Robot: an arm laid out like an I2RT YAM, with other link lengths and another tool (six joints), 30 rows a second.
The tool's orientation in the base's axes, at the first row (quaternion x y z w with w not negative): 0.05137 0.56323 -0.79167 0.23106
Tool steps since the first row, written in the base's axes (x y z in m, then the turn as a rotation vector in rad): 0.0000 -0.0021 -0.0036 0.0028 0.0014 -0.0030; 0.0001 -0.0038 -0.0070 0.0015 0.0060 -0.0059; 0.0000 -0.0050 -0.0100 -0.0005 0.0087 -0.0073; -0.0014 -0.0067 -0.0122 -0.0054 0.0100 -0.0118; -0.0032 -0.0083 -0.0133 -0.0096 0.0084 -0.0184
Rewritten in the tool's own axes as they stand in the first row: 0.0019 0.0037 0.0006 -0.0019 0.0034 -0.0019; 0.0035 0.0071 0.0010 -0.0012 0.0042 -0.0074; 0.0050 0.0100 0.0010 0.0003 0.0039 -0.0107; 0.0075 0.0117 0.0015 0.0057 0.0054 -0.0144; 0.0099 0.0123 0.0022 0.0122 0.0097 -0.0160
